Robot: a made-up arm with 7 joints.
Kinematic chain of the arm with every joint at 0, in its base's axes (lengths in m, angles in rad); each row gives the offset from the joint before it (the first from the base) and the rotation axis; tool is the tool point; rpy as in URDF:
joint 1: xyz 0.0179 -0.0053 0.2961 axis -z
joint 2: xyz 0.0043 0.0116 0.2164 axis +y
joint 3: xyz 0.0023 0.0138 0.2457 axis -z
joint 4: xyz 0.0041 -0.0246 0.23 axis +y
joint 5: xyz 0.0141 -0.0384 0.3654 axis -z
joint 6: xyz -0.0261 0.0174 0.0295 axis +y
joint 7: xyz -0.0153 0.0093 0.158 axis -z
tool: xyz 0.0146 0.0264 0.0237 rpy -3.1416 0 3.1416
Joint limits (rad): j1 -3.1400..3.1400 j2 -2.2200..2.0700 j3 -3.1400..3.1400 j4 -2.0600..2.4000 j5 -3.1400..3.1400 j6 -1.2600..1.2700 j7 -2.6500..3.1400
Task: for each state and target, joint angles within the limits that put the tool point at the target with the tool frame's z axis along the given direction. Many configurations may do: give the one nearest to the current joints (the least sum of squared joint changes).
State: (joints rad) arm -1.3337 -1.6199 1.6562 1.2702 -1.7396 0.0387 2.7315
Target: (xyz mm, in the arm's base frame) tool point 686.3 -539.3 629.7 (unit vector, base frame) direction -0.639 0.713 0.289
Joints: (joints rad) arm -2.0719 -1.0009 1.8685 1.1996 -0.9848 -0.8940 2.6661
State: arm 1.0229 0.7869 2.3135 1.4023 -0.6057 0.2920 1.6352
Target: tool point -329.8 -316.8 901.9 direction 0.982 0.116 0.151
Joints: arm 0.9685 0.8171 1.9769 1.8133 -0.6334 0.2686 1.6179
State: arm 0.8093 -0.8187 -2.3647 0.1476 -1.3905 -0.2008 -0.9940
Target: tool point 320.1 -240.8 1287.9 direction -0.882 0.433 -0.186
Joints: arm 0.6625 -0.1099 -2.7125 -0.7280 -0.8220 -0.9344 -1.1086
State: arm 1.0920 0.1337 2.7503 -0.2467 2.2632 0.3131 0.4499
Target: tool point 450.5 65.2 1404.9 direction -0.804 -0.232 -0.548
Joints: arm 0.7512 0.0797 2.4461 -0.7320 2.0887 0.3588 0.5613
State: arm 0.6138 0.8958 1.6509 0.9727 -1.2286 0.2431 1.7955
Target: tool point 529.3 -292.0 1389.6 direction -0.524 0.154 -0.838
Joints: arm 0.5602 0.6947 2.0464 0.1631 -0.6807 -0.2992 1.8653
